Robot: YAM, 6 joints.
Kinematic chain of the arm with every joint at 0, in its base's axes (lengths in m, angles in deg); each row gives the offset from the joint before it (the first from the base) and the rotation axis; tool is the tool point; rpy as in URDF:
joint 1: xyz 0 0 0.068 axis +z
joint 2: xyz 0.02 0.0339 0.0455 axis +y
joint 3: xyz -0.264 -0.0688 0 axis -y
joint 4: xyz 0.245 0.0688 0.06 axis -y
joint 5: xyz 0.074 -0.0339 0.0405 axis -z
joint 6: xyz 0.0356 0 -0.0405 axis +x
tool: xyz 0 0 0 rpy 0 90 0
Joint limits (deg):
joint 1: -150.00..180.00
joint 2: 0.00..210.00
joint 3: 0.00..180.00
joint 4: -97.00..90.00
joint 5: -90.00..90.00
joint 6: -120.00..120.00
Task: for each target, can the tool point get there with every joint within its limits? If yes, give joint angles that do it. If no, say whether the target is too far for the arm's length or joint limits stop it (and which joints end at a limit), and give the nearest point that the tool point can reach.
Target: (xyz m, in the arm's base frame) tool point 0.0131 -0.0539 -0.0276
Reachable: yes | joints 100.87 185.08 15.72 -3.54 4.38 31.93
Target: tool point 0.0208 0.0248 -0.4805
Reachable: no: joint limits stop it (at a limit: joint 2) | nearest point 0.0612 0.0730 -0.3462 | short by 0.148 m
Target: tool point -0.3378 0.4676 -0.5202
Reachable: no: too far | nearest point -0.2616 0.3621 -0.3213 | short by 0.238 m
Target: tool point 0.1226 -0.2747 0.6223
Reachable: yes | joints -68.47 98.00 139.18 -18.73 -21.81 -75.67
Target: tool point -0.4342 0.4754 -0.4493
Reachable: no: too far | nearest point -0.3326 0.3642 -0.2851 | short by 0.223 m
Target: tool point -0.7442 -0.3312 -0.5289
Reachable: no: too far | nearest point -0.4502 -0.2520 -0.2614 | short by 0.405 m
